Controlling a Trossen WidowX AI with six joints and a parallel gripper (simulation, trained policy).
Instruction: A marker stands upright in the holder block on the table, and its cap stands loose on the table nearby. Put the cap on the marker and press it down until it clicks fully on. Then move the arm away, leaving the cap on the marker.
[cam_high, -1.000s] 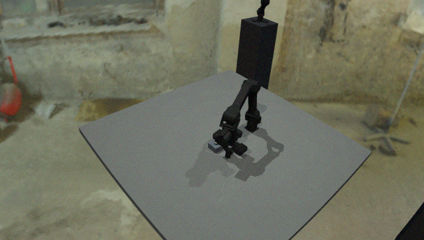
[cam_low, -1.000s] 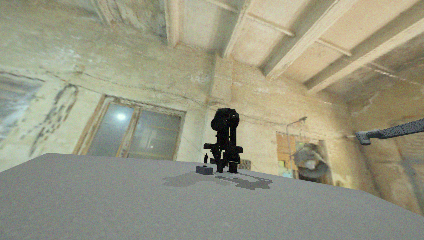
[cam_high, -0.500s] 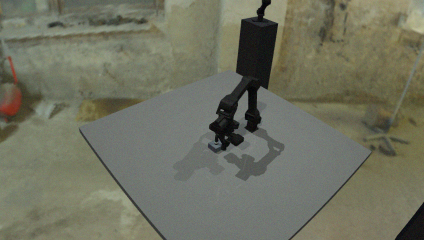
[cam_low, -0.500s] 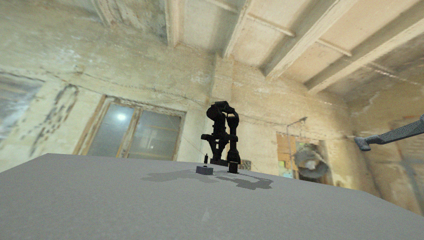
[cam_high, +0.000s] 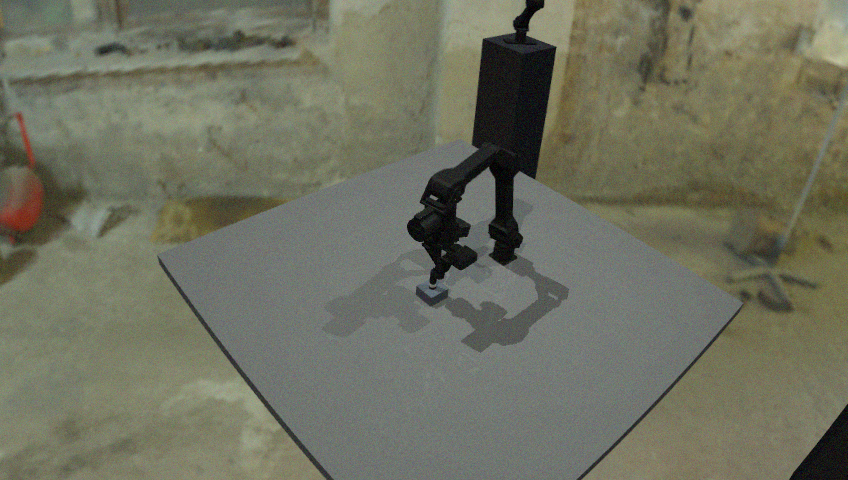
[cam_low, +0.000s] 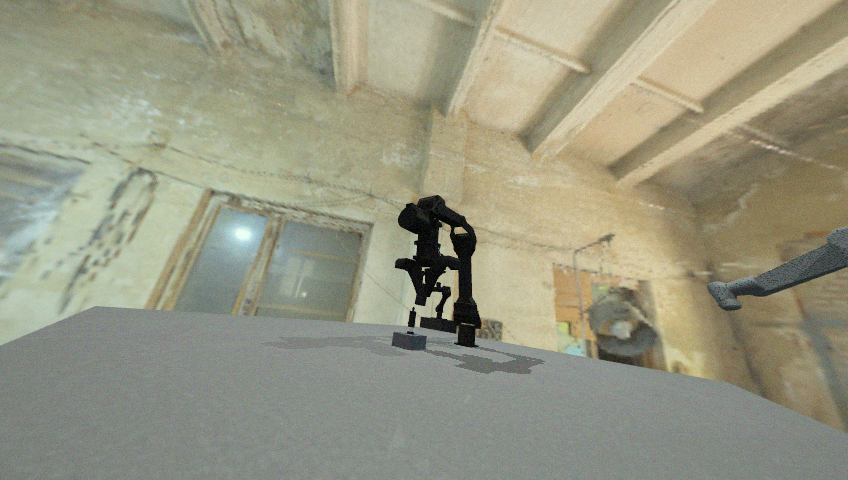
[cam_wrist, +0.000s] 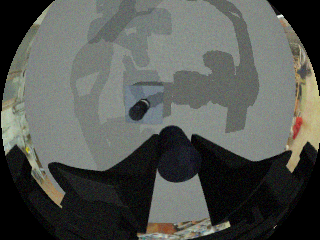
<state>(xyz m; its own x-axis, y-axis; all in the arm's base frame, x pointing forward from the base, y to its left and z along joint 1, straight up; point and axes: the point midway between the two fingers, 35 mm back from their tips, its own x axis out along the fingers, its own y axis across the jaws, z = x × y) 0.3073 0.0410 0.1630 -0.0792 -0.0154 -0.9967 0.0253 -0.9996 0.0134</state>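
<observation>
Now: the marker 10 mm behind my gripper tip, 40 mm to the right of it and 50 mm below it. From my gripper tip the other things lie so: holder block (10 mm behind, 40 mm to the right, 110 mm below); black cap (10 mm ahead).
</observation>
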